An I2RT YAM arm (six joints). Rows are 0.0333 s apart.
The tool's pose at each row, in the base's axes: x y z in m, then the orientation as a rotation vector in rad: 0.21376, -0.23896, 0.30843, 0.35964, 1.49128, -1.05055; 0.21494, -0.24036, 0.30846, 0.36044, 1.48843, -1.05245; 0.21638, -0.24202, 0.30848, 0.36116, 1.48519, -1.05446; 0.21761, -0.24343, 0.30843, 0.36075, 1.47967, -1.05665; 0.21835, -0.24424, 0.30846, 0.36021, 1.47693, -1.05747; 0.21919, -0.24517, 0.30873, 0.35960, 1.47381, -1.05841; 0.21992, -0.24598, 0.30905, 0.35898, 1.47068, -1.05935; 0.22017, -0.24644, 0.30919, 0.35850, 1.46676, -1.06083; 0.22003, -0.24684, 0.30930, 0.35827, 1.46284, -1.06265; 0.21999, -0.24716, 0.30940, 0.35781, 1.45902, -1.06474; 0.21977, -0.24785, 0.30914, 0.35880, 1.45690, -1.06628; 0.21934, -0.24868, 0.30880, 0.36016, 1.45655, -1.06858; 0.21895, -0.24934, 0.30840, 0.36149, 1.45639, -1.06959; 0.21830, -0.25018, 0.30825, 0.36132, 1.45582, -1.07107; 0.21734, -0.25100, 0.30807, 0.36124, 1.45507, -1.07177
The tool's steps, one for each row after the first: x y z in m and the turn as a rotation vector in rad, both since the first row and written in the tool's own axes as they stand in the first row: 0.00017, 0.00010, 0.00182, 0.00248, -0.00182, 0.00013; 0.00038, 0.00026, 0.00400, 0.00511, -0.00399, 0.00029; 0.00062, 0.00043, 0.00585, 0.00797, -0.00855, 0.00055; 0.00070, 0.00053, 0.00694, 0.00905, -0.01100, 0.00070; 0.00057, 0.00054, 0.00822, 0.01028, -0.01378, 0.00085; 0.00038, 0.00051, 0.00934, 0.01152, -0.01657, 0.00101; 0.00035, 0.00040, 0.00987, 0.01341, -0.01990, 0.00114; 0.00042, 0.00003, 0.01010, 0.01565, -0.02308, 0.00117; 0.00045, -0.00021, 0.01033, 0.01789, -0.02626, 0.00087; 0.00098, -0.00065, 0.01069, 0.02004, -0.02741, 0.00107; 0.00167, -0.00128, 0.01101, 0.02227, -0.02685, 0.00032; 0.00235, -0.00177, 0.01123, 0.02365, -0.02627, 0.00037; 0.00293, -0.00264, 0.01144, 0.02464, -0.02668, -0.00052; 0.00360, -0.00373, 0.01145, 0.02526, -0.02727, -0.00077
